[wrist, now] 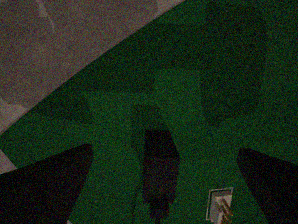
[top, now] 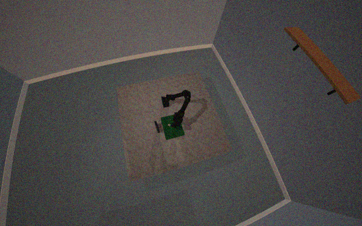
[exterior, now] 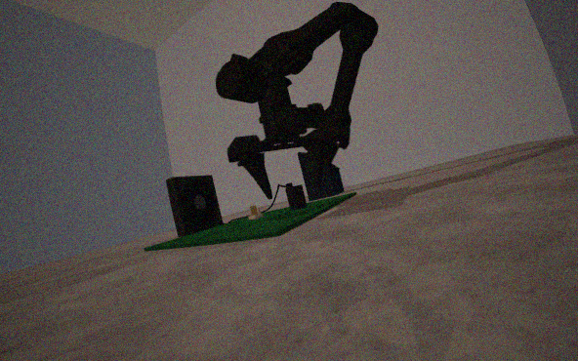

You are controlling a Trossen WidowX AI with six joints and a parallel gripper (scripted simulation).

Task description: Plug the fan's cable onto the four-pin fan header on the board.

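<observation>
Now: the fan plug 1 cm to the right of my gripper tip, 1 cm below it and 1 cm behind it. The rest, counted from my gripper tip: green board: 5 cm to the right, 4 cm below, 4 cm ahead; black fan: 23 cm to the right, 3 cm ahead, 3 cm above; four-pin fan header: 9 cm to the right, 3 cm below, 2 cm ahead.
</observation>
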